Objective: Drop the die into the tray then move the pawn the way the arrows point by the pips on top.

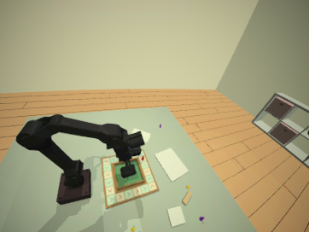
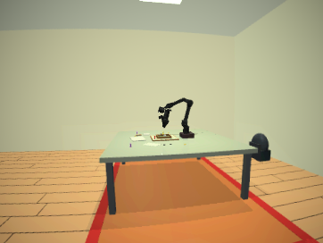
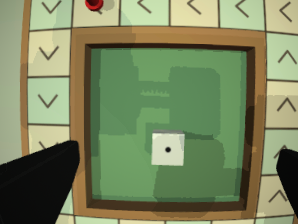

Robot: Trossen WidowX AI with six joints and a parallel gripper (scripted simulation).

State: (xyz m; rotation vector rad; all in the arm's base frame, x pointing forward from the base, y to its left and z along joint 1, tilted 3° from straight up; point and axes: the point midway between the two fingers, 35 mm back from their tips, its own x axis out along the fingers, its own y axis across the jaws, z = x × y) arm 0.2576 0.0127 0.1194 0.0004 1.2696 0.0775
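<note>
Right now the red pawn is 10 cm below my gripper tip, 10 cm ahead of it and 8 cm to the left of it. From my gripper tip the other things lie so: white die 10 cm below, 2 cm behind; then white sheet 29 cm ahead, 12 cm below, 2 cm to the left; then green dice tray 12 cm below.
</note>
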